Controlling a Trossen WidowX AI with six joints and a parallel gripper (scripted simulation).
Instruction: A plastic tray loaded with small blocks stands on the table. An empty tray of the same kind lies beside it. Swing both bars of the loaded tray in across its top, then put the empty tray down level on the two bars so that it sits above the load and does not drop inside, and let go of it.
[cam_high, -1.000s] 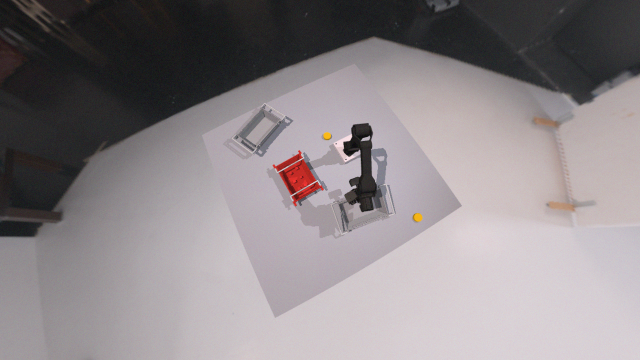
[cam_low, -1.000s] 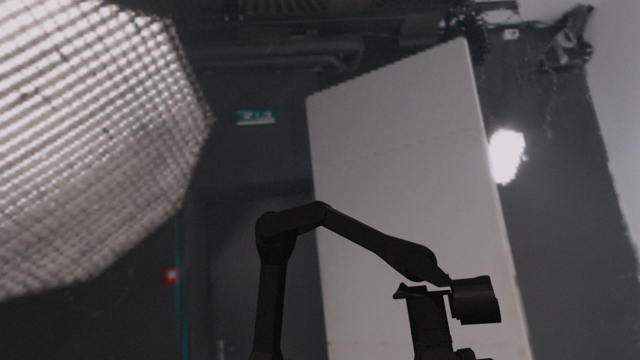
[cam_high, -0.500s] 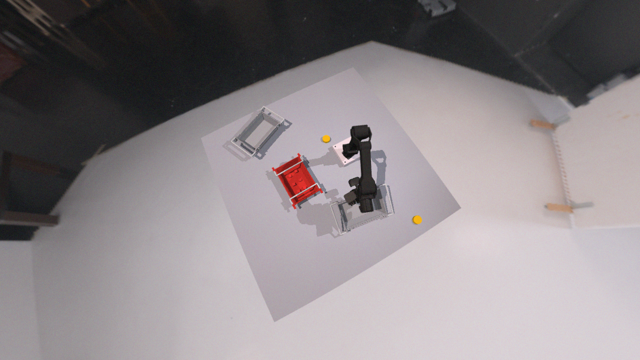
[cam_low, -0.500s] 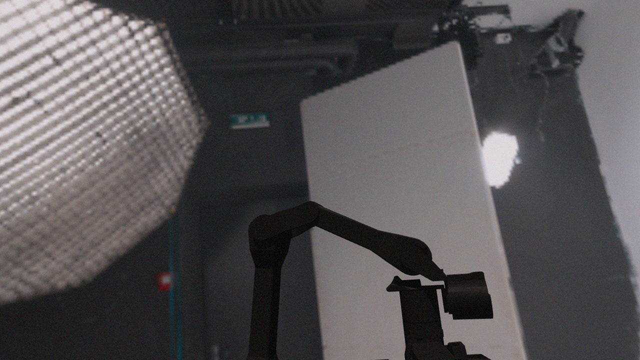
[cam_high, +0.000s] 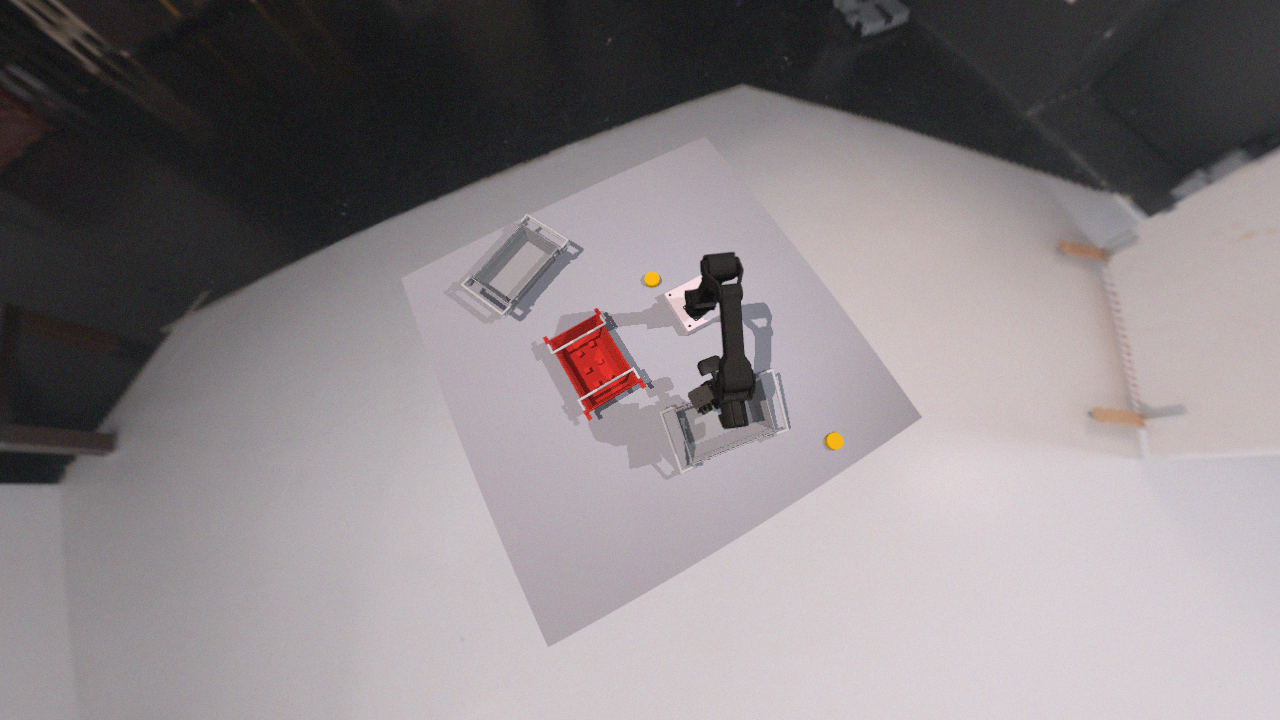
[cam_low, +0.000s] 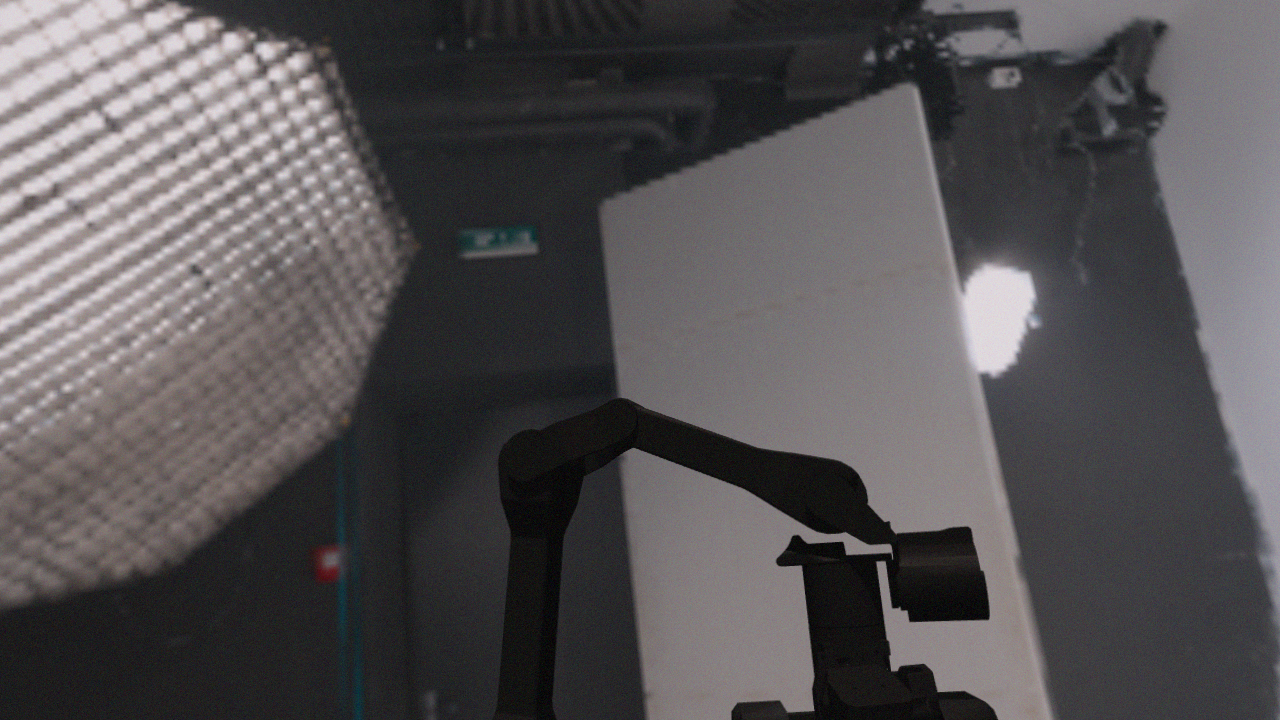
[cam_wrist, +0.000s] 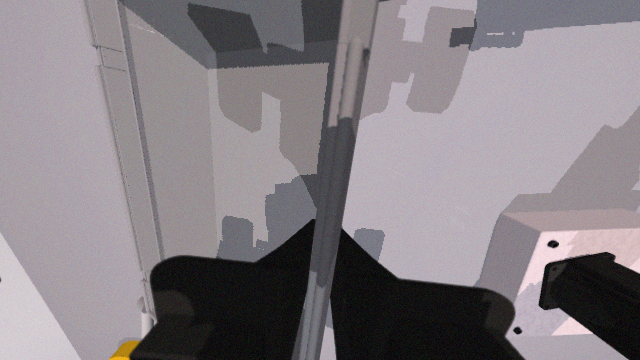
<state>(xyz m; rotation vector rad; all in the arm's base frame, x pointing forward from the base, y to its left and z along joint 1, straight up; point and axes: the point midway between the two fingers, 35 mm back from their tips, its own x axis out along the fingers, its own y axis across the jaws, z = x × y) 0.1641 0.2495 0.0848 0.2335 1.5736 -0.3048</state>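
My gripper tip is now 70 mm to the right of the grey tray and 30 mm short of it.
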